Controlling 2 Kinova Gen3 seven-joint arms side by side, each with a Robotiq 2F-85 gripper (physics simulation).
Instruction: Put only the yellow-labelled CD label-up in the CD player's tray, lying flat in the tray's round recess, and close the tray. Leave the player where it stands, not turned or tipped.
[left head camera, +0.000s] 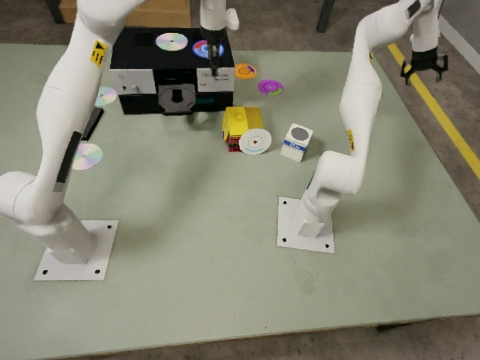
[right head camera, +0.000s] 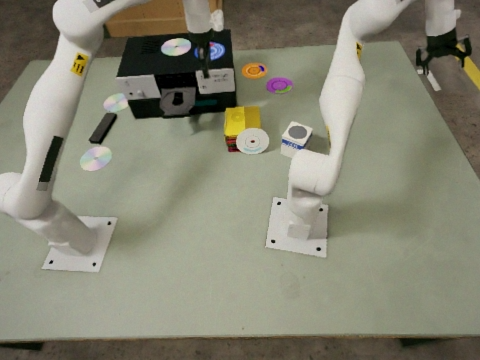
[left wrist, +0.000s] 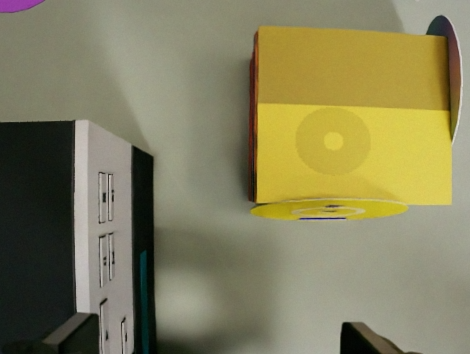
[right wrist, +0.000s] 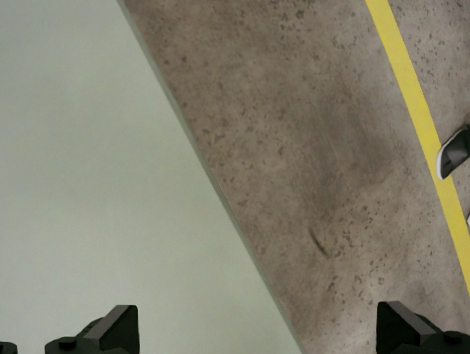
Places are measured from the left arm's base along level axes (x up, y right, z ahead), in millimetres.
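Pixels of known places: left gripper, between the fingertips: (left head camera: 213, 68) (right head camera: 207, 70) (left wrist: 220, 346); right gripper, between the fingertips: (left head camera: 422, 83) (right head camera: 443, 71) (right wrist: 257, 331); left arm's base, origin of its link: (left head camera: 79, 248) (right head camera: 81, 242); right arm's base, origin of its link: (left head camera: 305, 223) (right head camera: 297, 225).
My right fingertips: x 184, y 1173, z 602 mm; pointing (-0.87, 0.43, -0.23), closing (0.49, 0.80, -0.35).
Ahead of a thing's pixels: the offset from my right fingertips to its top centre. "spot": to the spot under its first point.
The yellow-labelled CD {dx -66, dy -756, dz -138 mm} (left head camera: 226, 127) (left wrist: 329, 210) leans on edge against the left side of the yellow-topped case stack {dx -90, dy -686, dz -144 mm} (left head camera: 253, 119) (right head camera: 252, 117) (left wrist: 400, 160), label outward. The black CD player (left head camera: 135, 59) (right head camera: 142, 62) (left wrist: 37, 200) has a silver front. Its tray {dx -47, dy -939, dz -46 mm} (left head camera: 187, 98) (right head camera: 186, 100) is out, with an empty round recess. My left gripper (left head camera: 214, 71) (right head camera: 204, 74) (left wrist: 220, 335) is open and empty, above the right front part of the player. My right gripper (left head camera: 423, 77) (right head camera: 444, 67) (right wrist: 257, 331) is open and empty, high over the table's right edge.
A rainbow disc (left head camera: 171, 41) and a blue-red disc {dx +17, dy -829, dz +124 mm} (right head camera: 216, 51) lie on the player. Orange {dx -183, dy -666, dz +288 mm} (left head camera: 245, 71) and purple {dx -183, dy -546, dz +175 mm} (left head camera: 271, 88) discs lie right of it. A white disc {spot: dx -127, dy -647, dz -214 mm} (left head camera: 255, 141) leans on the stack's front. A white box {dx -88, dy -491, dz -205 mm} (left head camera: 297, 142), a remote {dx -164, dy -1271, dz -111 mm} (right head camera: 103, 127) and silvery discs {dx -183, dy -1252, dz -264 mm} (right head camera: 96, 158) stand or lie around.
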